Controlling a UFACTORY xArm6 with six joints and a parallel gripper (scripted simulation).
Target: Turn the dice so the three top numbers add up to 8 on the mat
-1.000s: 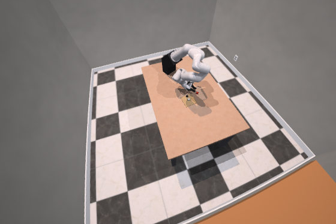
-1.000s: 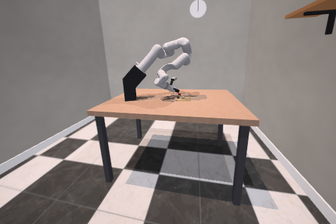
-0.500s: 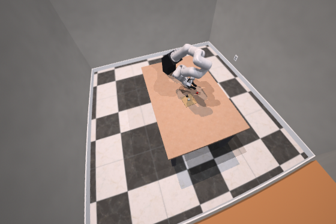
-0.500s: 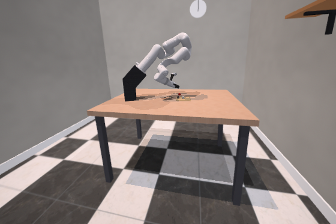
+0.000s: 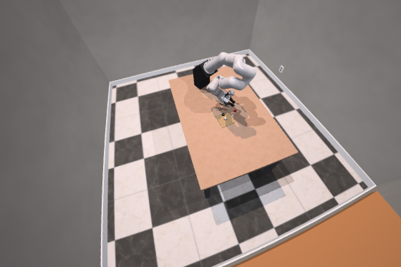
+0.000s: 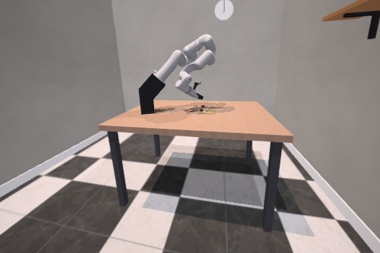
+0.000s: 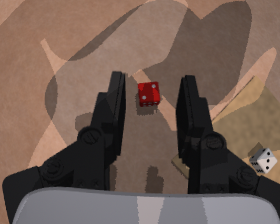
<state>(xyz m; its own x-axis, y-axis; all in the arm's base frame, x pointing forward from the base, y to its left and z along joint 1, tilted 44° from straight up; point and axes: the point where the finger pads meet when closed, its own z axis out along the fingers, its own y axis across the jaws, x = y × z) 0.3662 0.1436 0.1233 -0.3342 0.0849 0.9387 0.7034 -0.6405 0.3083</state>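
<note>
My gripper is now 10 cm above the red die, 4 cm to the right of it and 2 cm short of it. From my hand the other things lie so: white die (10 cm below, 10 cm ahead, 8 cm to the right); tan mat (11 cm below, 10 cm ahead, 8 cm to the right).
</note>
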